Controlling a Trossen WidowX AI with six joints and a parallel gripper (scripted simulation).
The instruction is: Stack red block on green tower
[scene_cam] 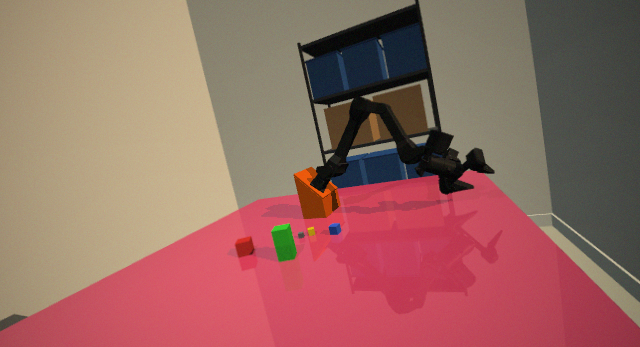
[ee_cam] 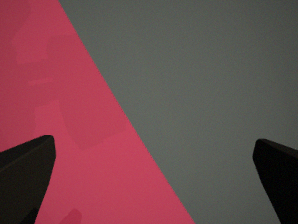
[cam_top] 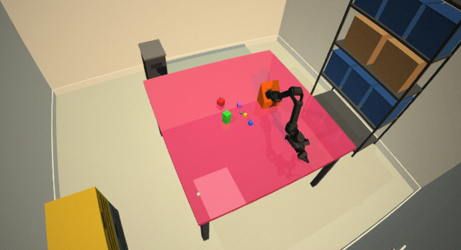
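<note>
Right now the red block is 760 mm to the right of my gripper tip, 230 mm ahead of it and 50 mm below it. Round my gripper tip: yellow block (570 mm to the right, 130 mm ahead, 60 mm below); blue block (480 mm to the right, 140 mm ahead, 50 mm below); grey block (600 mm to the right, 140 mm ahead, 60 mm below).
</note>
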